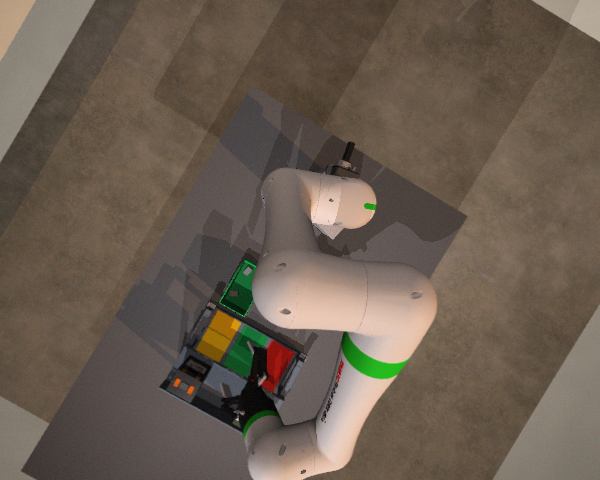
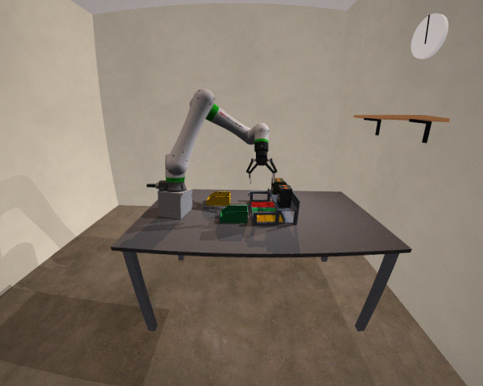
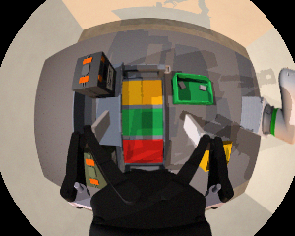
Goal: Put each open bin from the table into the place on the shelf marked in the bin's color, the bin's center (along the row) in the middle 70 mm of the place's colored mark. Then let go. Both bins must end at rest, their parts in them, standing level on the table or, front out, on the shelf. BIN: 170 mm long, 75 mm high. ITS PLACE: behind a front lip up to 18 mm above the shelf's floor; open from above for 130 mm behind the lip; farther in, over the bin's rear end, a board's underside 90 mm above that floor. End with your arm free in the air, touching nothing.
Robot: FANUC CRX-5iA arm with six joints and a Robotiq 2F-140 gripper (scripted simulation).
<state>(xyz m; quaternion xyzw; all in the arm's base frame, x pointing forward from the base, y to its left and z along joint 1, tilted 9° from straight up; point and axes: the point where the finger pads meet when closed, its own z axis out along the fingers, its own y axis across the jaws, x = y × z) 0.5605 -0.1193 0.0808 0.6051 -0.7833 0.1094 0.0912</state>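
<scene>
Now: hand 200 mm past the green bin, 80 mm to the left of it and 180 mm above it. Also, from my hand: yellow-marked place: 20 mm ahead, 110 mm to the right, 210 mm below; red mark: 60 mm ahead, 110 mm to the left, 210 mm below; yellow bin: 270 mm behind, 200 mm to the left, 180 mm below.
</scene>
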